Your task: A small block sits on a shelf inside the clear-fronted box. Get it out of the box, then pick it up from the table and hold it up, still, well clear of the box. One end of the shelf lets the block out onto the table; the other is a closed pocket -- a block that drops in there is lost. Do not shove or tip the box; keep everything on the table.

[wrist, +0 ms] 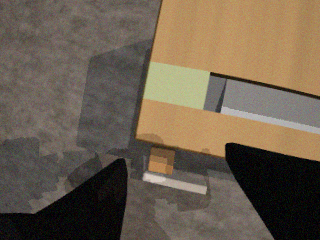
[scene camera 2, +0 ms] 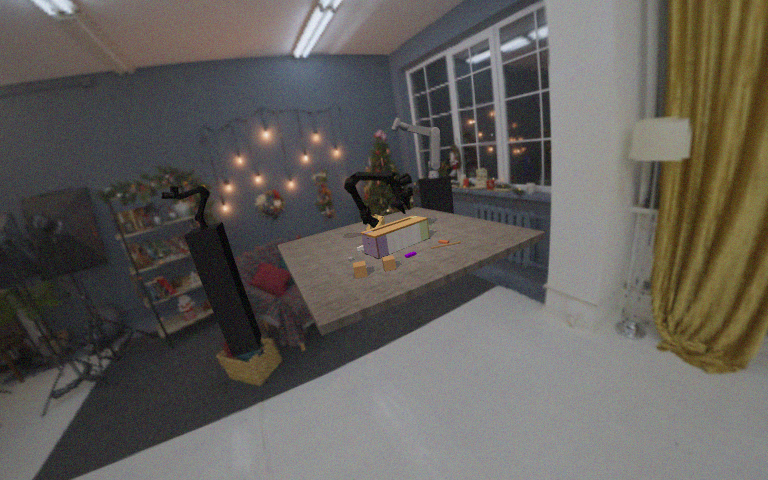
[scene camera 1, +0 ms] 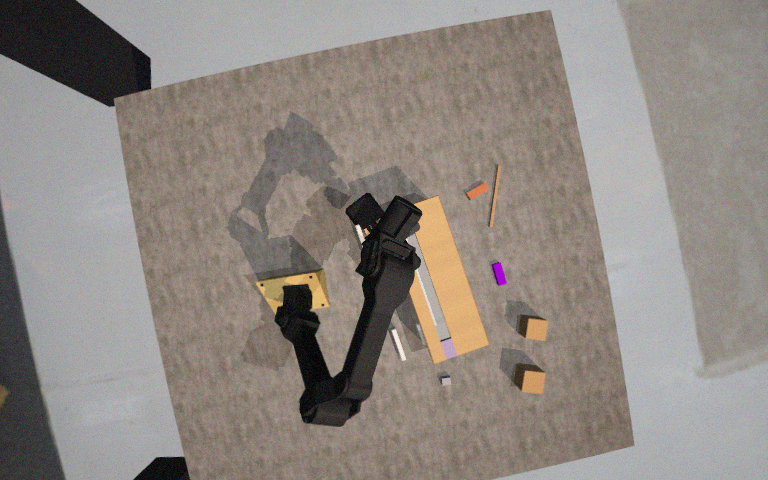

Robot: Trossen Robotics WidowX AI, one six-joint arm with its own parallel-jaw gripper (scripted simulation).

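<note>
Scene camera 1 shows my gripper (scene camera 1: 387,227) together with a box (scene camera 1: 449,322). The wrist view shows both again: my gripper (wrist: 176,158) and the box (wrist: 211,80).
</note>
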